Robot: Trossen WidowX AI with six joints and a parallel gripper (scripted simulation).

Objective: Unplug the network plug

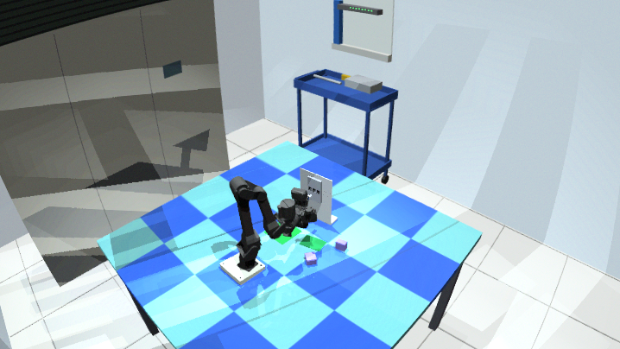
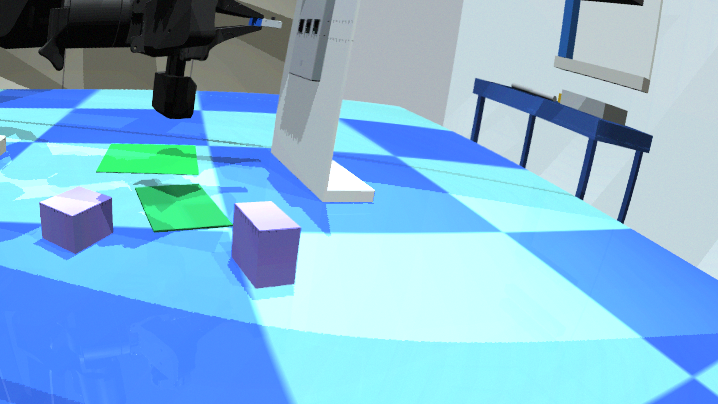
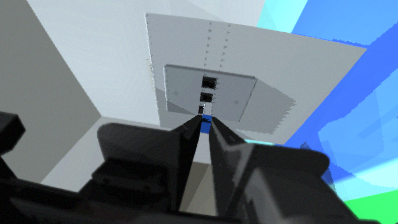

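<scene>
The bright green square is 90 mm behind my gripper tip, 80 mm to the left of it and 160 mm below it. Round my gripper tip: white upright panel: 70 mm ahead, 60 mm below; blue network plug: 10 mm ahead.
</scene>
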